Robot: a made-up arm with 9 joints.
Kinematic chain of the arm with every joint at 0, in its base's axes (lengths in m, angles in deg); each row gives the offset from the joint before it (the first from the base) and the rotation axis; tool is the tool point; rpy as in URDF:
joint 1: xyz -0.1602 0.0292 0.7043 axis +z
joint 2: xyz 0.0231 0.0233 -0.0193 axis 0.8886 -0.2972 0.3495
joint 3: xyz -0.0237 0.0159 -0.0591 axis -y
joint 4: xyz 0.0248 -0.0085 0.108 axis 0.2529 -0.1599 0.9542
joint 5: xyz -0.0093 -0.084 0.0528 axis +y
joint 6: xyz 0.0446 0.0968 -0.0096 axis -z
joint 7: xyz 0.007 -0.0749 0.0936 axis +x
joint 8: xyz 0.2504 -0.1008 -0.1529 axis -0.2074 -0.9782 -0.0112
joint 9: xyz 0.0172 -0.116 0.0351 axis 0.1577 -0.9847 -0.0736
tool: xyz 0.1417 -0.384 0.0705 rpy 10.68 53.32 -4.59
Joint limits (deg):
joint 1: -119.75..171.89
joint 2: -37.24..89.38
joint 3: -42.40..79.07
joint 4: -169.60..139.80
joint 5: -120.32..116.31
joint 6: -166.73..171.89
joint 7: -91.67..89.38
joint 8: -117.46..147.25
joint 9: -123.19..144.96
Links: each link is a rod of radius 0.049 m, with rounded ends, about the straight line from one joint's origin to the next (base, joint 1, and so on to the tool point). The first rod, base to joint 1, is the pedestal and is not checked.
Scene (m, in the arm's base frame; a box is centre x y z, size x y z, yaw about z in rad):
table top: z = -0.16
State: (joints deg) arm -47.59 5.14 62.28 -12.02 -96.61 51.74 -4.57 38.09 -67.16
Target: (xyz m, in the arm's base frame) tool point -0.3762 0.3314 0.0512
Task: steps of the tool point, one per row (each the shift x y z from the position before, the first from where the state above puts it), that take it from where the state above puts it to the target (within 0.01 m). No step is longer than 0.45 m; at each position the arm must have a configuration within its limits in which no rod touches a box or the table.
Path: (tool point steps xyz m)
1: 0.0720 0.3310 -0.2411
2: 0.2192 0.3466 -0.0553

